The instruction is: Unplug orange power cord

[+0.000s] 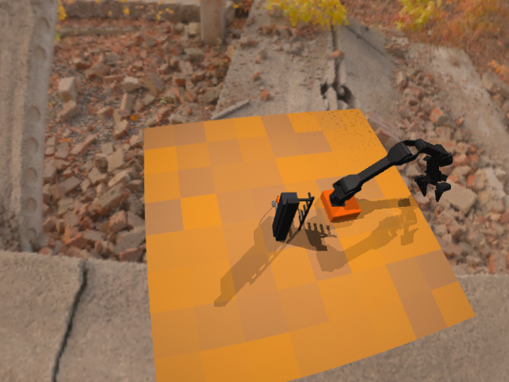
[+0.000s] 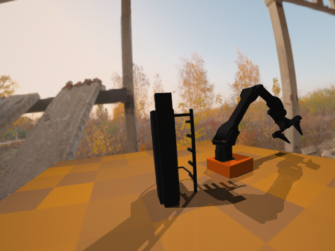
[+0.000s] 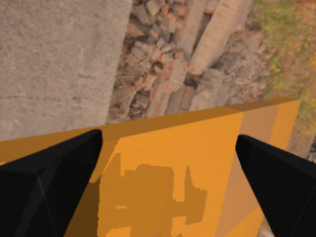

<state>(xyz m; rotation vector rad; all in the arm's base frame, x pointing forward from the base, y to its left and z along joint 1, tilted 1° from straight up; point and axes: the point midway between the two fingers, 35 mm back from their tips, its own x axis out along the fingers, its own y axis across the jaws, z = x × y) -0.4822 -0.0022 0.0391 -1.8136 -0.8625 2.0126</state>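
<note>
Right now the orange plug is 76 cm ahead of my gripper tip, 4 cm to the left of it and 3 cm above it.
</note>
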